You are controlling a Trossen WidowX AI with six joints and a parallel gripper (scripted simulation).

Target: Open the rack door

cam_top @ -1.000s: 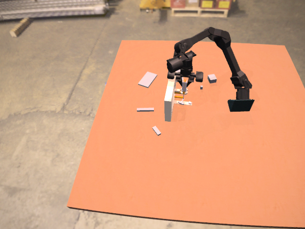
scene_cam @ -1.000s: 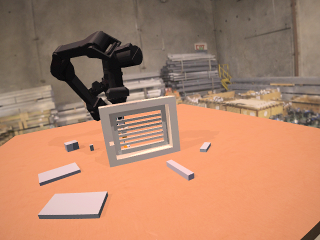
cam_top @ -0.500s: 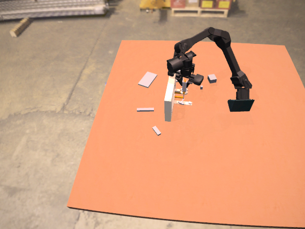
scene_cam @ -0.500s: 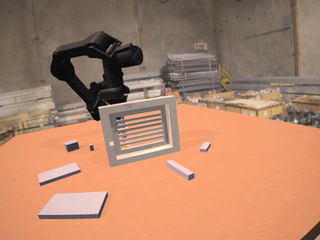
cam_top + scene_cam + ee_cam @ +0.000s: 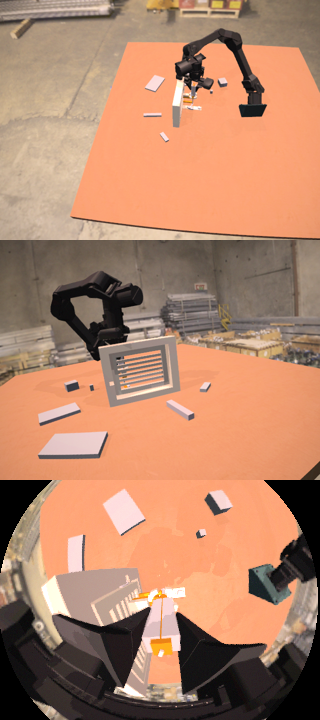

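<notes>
The upright handle lies 20 mm below my gripper tip and 10 mm to the left of it. Also, from my gripper tip: tiny cube 120 mm behind, 110 mm below, 100 mm to the right; small block 200 mm behind, 170 mm to the right, 110 mm below; flat slab 220 mm ahead, 190 mm to the right, 120 mm below.
</notes>
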